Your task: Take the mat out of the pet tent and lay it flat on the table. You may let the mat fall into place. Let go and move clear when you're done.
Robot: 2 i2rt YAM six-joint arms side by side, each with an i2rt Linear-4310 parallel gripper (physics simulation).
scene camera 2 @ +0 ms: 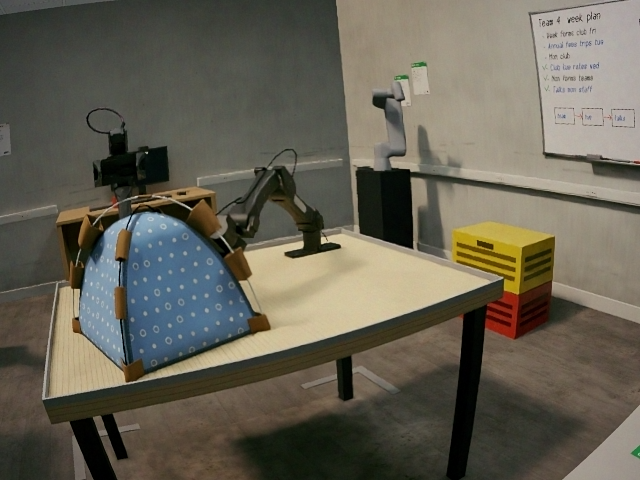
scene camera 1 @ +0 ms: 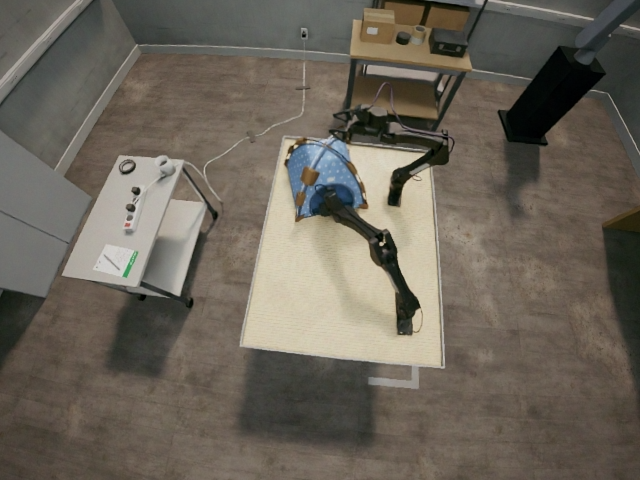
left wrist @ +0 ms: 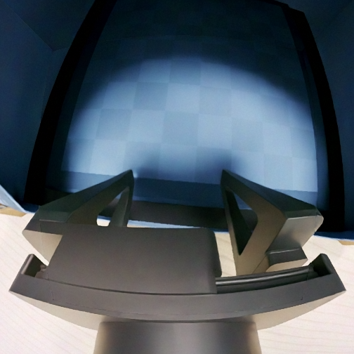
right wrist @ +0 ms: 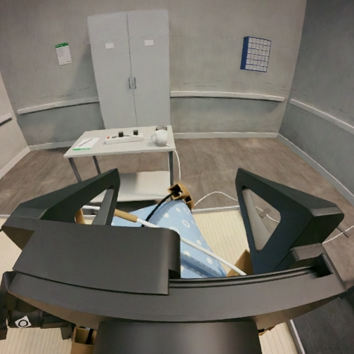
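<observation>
The blue spotted pet tent point(scene camera 1: 321, 160) point(scene camera 2: 175, 289) point(right wrist: 170, 216) stands upright at the table's upper left in scene camera 1, its mouth toward the lower side. The mat point(left wrist: 182, 107), checked in two blues, lies flat on the tent floor. My left gripper point(left wrist: 177, 175) is partly open and empty, reaching in at the tent mouth over the mat's near edge; fingertip contact with the mat cannot be told. The tent hides it in scene camera 2. My right gripper point(scene camera 1: 334, 124) point(right wrist: 177, 174) is open and empty, above the tent's rear side near the table's far edge.
The light table point(scene camera 1: 310, 289) point(scene camera 2: 372, 294) has a raised grey rim. White poles with brown sleeves frame the tent closely around the left arm. A white trolley point(scene camera 1: 98, 227) stands left of the table, and a wooden workbench point(scene camera 1: 408, 57) stands behind it.
</observation>
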